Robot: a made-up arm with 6 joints. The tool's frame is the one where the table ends. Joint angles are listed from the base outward.
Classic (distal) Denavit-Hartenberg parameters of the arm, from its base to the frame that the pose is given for. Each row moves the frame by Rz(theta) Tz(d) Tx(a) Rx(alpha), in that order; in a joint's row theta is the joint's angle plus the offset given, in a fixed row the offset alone. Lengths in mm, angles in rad.
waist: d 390.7; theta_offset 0; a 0; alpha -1.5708
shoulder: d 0; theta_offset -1.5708; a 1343.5; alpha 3.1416
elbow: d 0; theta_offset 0; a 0; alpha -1.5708
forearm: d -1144.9; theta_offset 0; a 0; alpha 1.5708
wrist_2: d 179.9; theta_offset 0; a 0; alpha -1.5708
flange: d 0; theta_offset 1.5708; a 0; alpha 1.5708
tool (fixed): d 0; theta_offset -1.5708; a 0; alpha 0
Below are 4 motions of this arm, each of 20 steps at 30 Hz.
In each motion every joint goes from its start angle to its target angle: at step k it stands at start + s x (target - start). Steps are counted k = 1, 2, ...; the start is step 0. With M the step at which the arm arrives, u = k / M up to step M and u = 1 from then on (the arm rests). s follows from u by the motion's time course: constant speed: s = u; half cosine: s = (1 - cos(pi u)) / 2; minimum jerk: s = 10 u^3 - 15 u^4 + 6 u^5.
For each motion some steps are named. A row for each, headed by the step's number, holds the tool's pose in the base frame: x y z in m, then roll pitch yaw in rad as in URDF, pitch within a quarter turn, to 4 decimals.
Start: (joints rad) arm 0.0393 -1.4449 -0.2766 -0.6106 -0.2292 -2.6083
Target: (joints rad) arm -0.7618 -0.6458 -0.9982 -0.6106 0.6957 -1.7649
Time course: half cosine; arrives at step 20
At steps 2, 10, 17, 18, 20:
2: -0.7456 -0.1621 1.5775 3.0214 -0.9512 0.2236
10: -0.1179 -0.1130 1.4241 2.8748 -0.5942 -0.5219
17: 0.0699 -0.2568 1.0231 2.4206 -0.2653 -1.0836
18: 0.0678 -0.2621 0.9947 2.3823 -0.2457 -1.1196
20: 0.0650 -0.2657 0.9717 2.3505 -0.2299 -1.1488

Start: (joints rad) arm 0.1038 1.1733 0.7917 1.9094 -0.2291 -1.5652
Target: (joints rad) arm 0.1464 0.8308 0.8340 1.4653 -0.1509 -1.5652
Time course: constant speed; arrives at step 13
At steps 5, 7, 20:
5: 2.2943 0.3073 0.9765 -0.2162 0.1960 -0.0799
7: 2.2604 0.3060 1.1068 -0.1358 0.1529 -0.0615
20: 2.1164 0.2929 1.4792 0.0992 0.0127 -0.0037

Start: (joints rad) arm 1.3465 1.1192 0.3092 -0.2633 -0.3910 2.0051
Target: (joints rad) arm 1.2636 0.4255 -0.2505 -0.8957 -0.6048 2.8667
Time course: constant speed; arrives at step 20
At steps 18, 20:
18: 0.5388 1.3375 0.7421 -1.3543 0.9561 2.0564
20: 0.5184 1.2622 0.7885 -1.3702 0.9139 2.0774

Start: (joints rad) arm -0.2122 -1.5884 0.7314 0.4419 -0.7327 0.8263
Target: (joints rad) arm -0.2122 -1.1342 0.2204 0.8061 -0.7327 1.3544
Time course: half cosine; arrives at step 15
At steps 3, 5, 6, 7, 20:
3: -2.0939 0.2876 1.2816 0.2703 -1.2584 -1.7285
5: -1.9622 0.2642 1.4754 -0.2233 -1.1936 -1.3871
6: -1.8709 0.2479 1.5857 -0.4649 -1.1379 -1.2424
7: -1.7657 0.2290 1.6949 -0.6838 -1.0712 -1.1297
20: -1.1003 0.1096 2.1049 -1.5544 -0.6774 -0.8802

